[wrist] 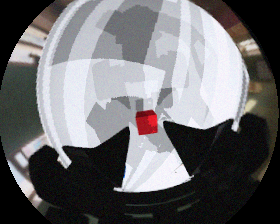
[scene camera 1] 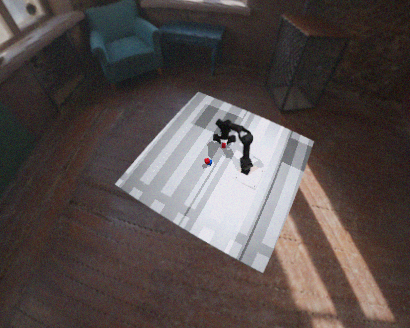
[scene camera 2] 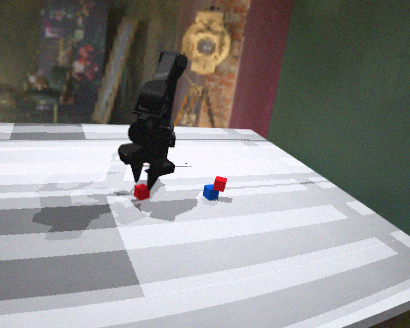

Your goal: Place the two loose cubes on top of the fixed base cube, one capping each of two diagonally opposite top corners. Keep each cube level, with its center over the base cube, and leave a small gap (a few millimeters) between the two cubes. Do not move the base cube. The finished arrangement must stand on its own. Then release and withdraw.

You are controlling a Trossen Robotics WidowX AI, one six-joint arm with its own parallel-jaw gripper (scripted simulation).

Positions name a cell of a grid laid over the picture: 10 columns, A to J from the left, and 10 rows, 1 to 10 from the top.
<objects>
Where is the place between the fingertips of the gripper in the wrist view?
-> F6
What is the gripper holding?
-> Nothing.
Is the gripper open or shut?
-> Open.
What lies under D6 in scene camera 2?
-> The gripper.
</objects>
